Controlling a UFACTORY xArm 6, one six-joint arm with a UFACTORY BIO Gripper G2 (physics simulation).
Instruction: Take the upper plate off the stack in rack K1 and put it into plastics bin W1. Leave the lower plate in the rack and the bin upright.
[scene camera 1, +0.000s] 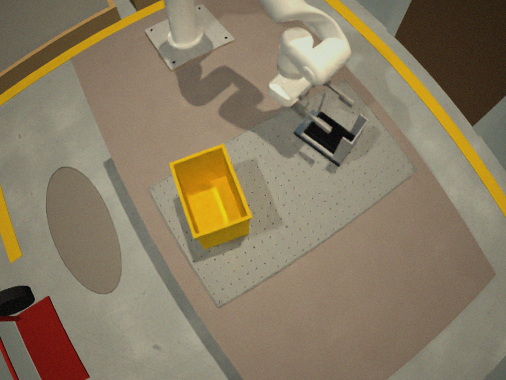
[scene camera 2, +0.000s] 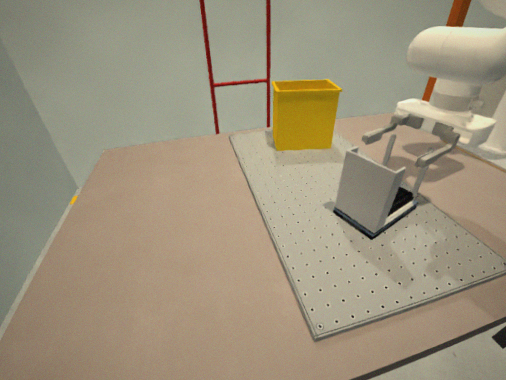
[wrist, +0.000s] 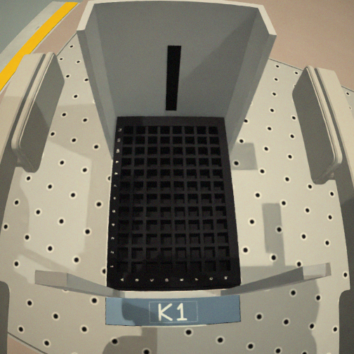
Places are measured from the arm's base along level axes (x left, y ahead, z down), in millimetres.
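Pixels of known places: hand, its tool point: (scene camera 1: 335, 112) (scene camera 2: 397, 147); arm's base, origin of its link: (scene camera 1: 185, 36) (scene camera 2: 496, 146).
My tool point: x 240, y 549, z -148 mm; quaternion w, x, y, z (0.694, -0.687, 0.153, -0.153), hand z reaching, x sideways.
For each thing: its top centre in the pictures, then the offset to it from my tool point. Level surfaces: height alone.
- Rack K1, centre of its top: (scene camera 2: 396, 148) (scene camera 1: 335, 113) dx +0, dy +2, dz +2 mm
- black upper plate, centre of its top: (scene camera 2: 378, 194) (scene camera 1: 331, 133) dx +5, dy +11, dz +102 mm
- Yellow bin W1, centre of its top: (scene camera 1: 208, 189) (scene camera 2: 304, 84) dx -364, dy +76, dz -31 mm
- perforated board, height of its surface: dz +149 mm
- brown table top, height of its surface: dz +161 mm
Rack K1 (scene camera 1: 359, 128) (scene camera 2: 367, 187) (wrist: 135, 65) stands upright on the perforated board, with a tall back wall and two thin posts at its labelled end. The black upper plate (scene camera 1: 320, 140) (scene camera 2: 401, 201) (wrist: 172, 200) lies flat in it, its grid of wells facing up. The lower plate cannot be told apart beneath it. My gripper (scene camera 1: 340, 115) (scene camera 2: 395, 150) (wrist: 177, 122) is open and empty above the rack, one finger out to each side of the plate. Yellow bin W1 (scene camera 1: 226, 229) (scene camera 2: 303, 120) stands upright at the board's other end; its visible inside holds no plate.
The perforated board (scene camera 1: 310, 215) (scene camera 2: 300, 225) (wrist: 315, 250) lies on the brown table top (scene camera 1: 360, 280) (scene camera 2: 165, 250). The rack's back wall and posts rise above the plate. The arm's base plate (scene camera 1: 215, 25) is at the table's far side. A red frame (scene camera 2: 240, 82) stands behind the table.
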